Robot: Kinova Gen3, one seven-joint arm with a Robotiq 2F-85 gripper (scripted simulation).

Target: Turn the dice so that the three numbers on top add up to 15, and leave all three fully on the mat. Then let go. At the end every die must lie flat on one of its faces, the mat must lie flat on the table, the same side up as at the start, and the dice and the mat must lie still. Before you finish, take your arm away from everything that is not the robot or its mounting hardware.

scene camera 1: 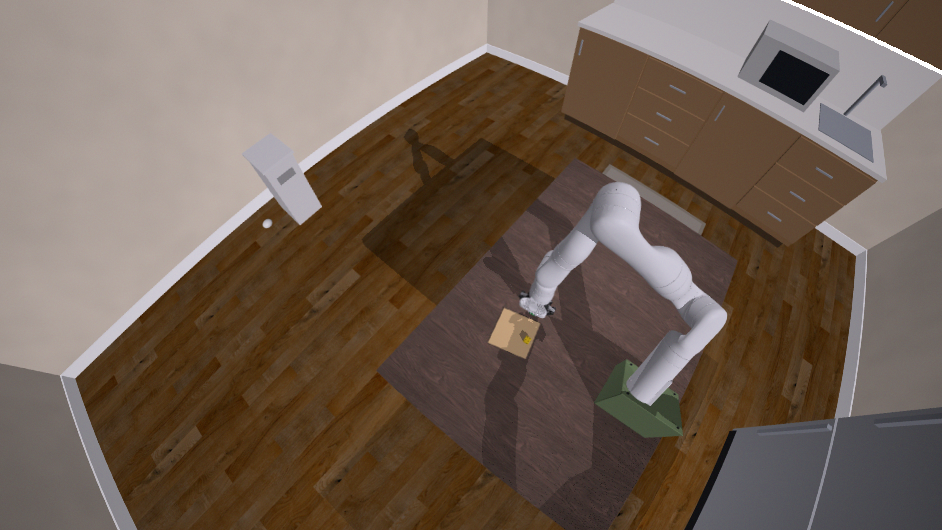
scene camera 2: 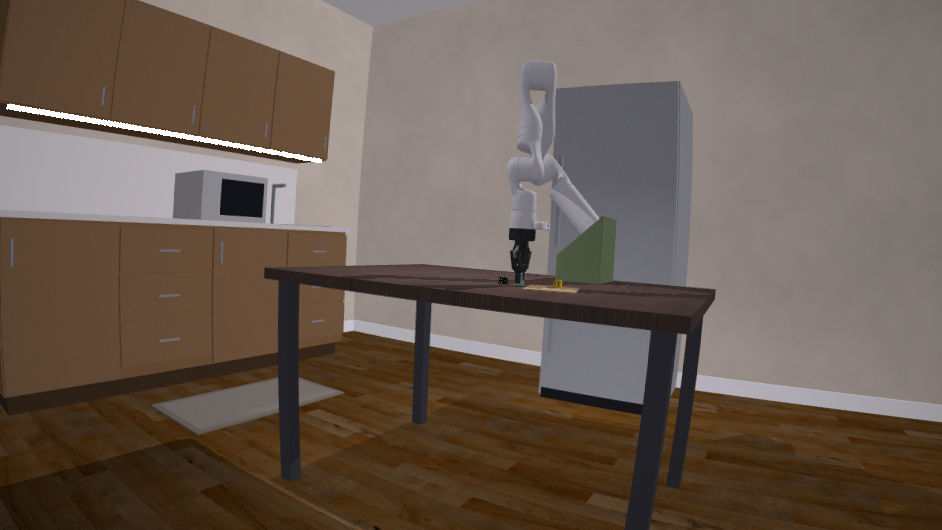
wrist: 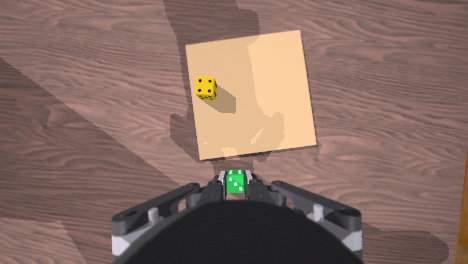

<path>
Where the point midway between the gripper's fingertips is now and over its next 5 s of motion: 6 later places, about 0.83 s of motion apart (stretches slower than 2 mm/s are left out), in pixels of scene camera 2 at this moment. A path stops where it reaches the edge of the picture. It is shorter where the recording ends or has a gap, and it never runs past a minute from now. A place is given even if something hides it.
My gripper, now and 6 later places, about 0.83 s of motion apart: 519, 285; 520, 252; 522, 250; 538, 250; 575, 254; 598, 259; 598, 259
</path>
